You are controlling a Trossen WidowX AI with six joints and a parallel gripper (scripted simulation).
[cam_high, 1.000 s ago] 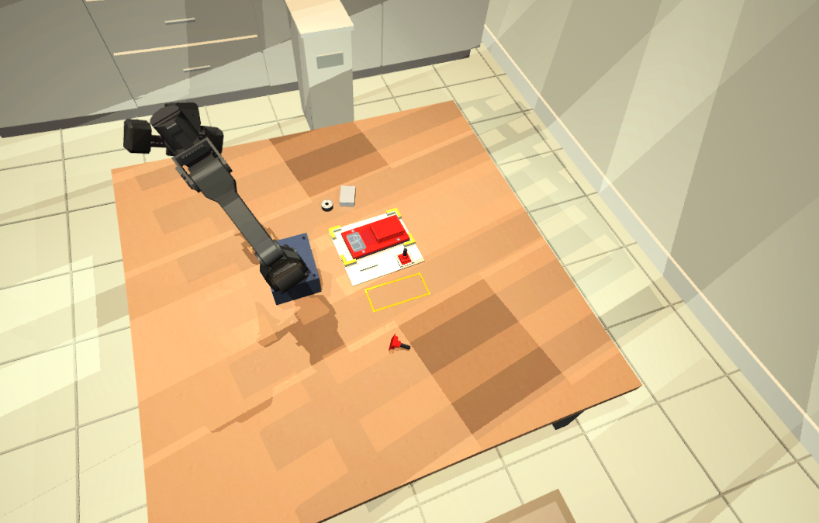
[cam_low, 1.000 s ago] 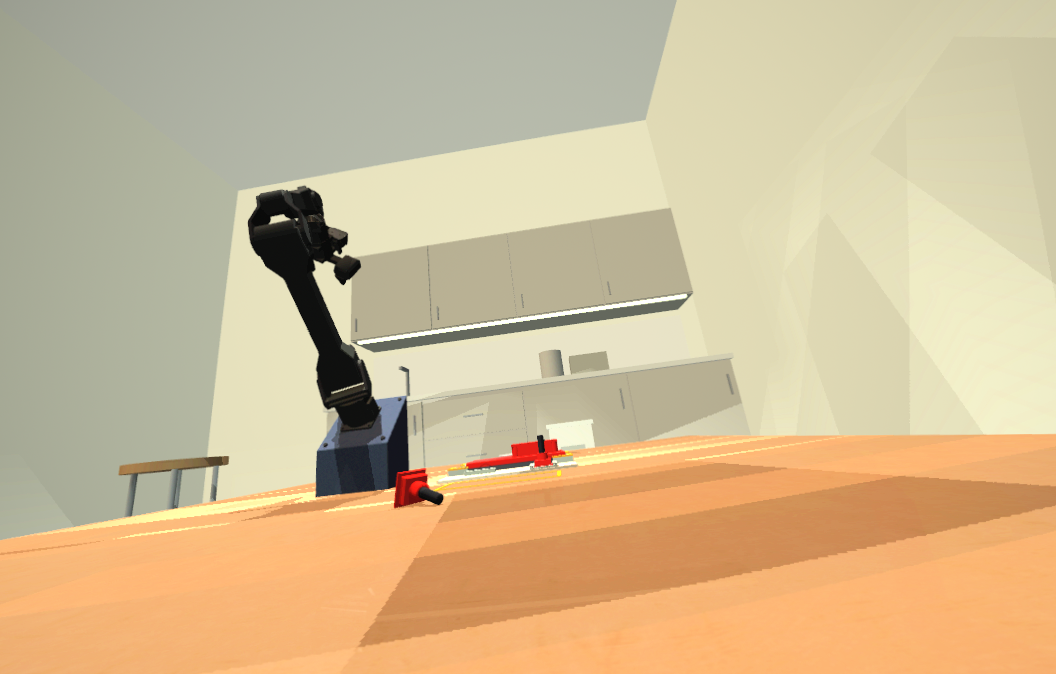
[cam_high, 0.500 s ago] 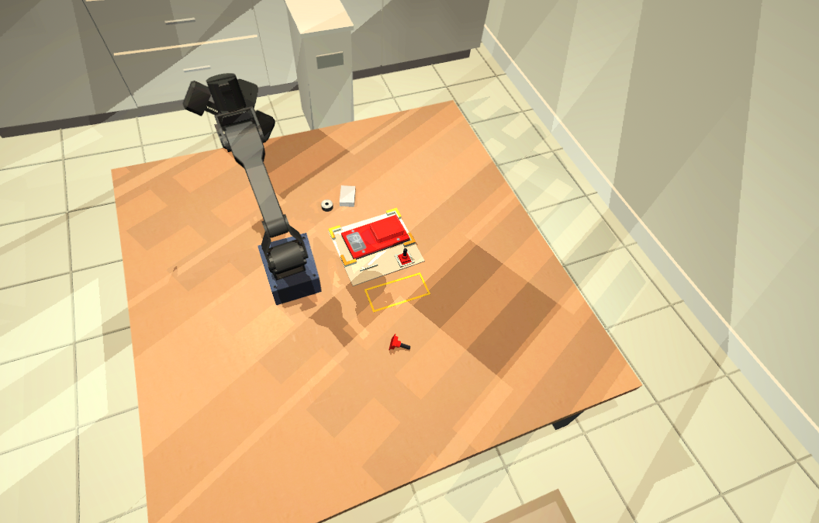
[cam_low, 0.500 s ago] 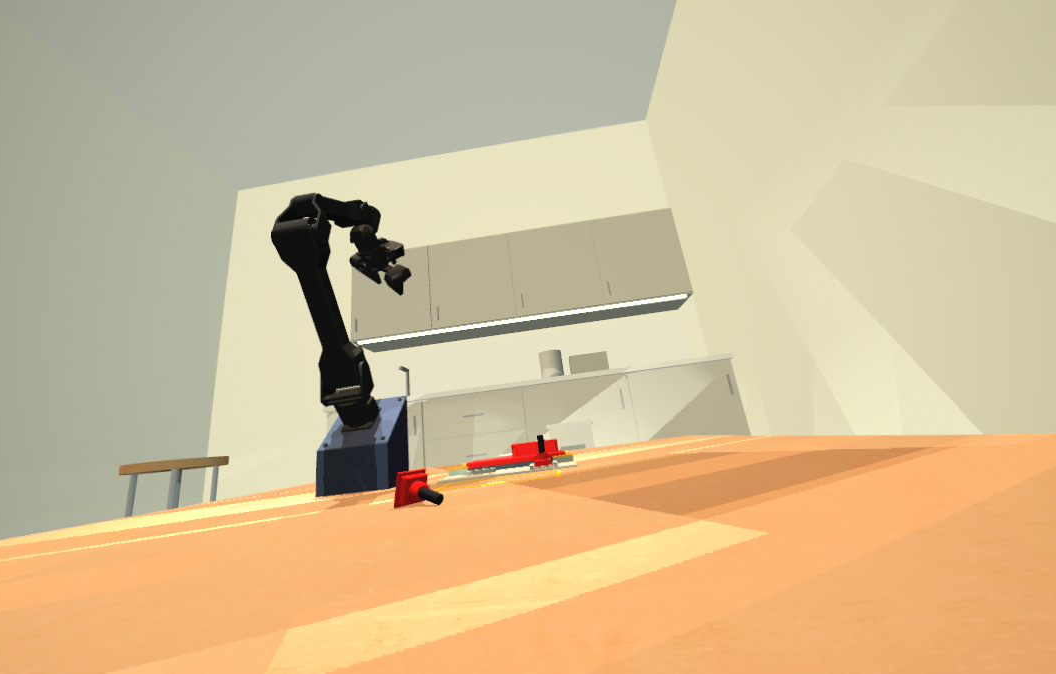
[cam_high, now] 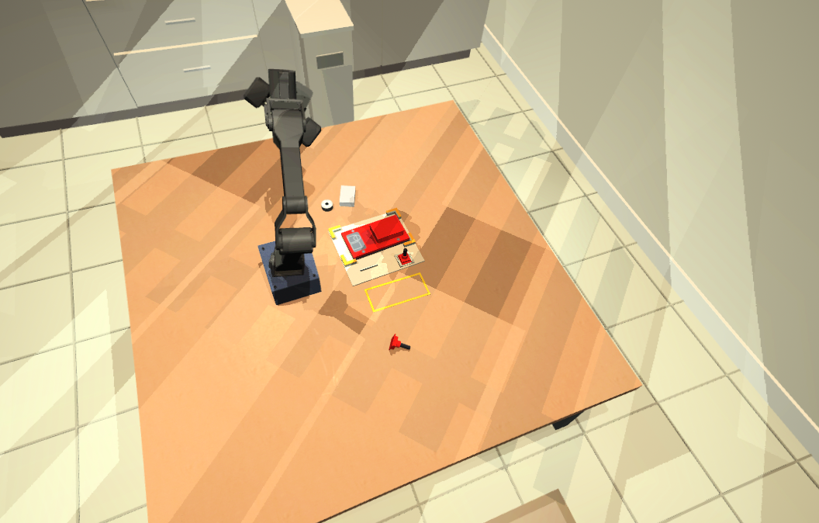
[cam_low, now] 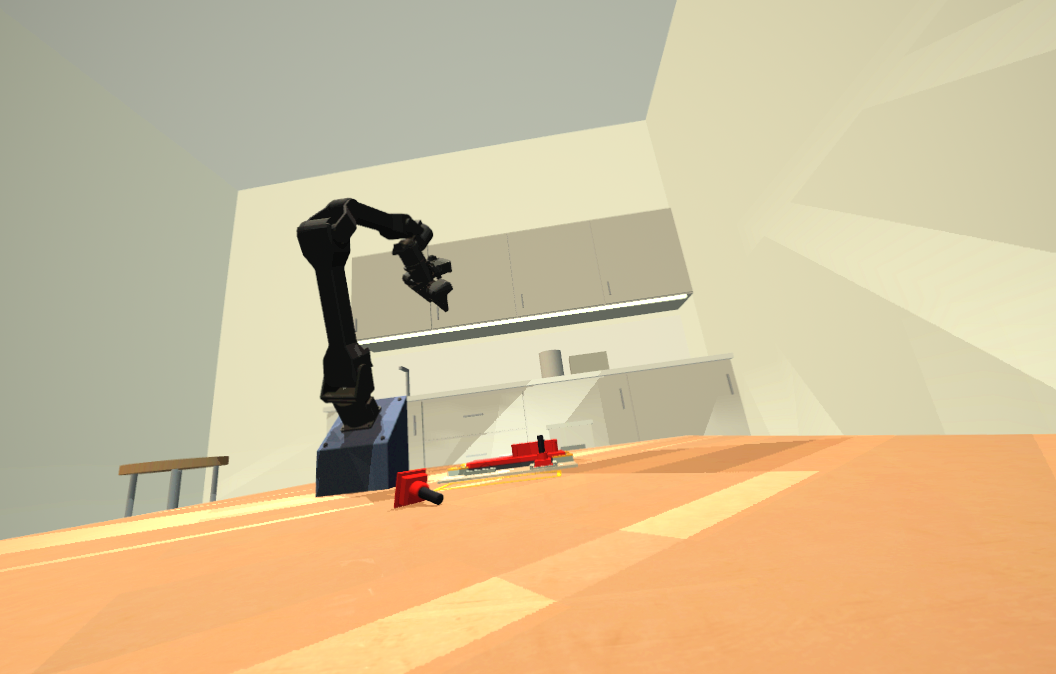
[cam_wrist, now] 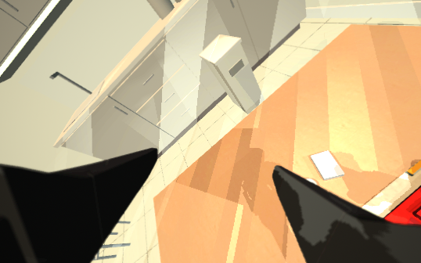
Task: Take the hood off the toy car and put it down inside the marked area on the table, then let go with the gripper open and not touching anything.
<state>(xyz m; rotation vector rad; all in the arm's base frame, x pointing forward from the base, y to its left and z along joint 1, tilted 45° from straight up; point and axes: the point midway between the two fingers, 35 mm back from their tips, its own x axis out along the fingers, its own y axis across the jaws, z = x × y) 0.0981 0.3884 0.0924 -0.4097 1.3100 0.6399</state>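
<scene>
Now: gripper tip 420 mm above the red hood, 240 mm short of it and 160 mm to the left of it. Also, from my gripper tip: white wheel (450 mm below, 90 mm ahead, 30 mm to the left).
</scene>
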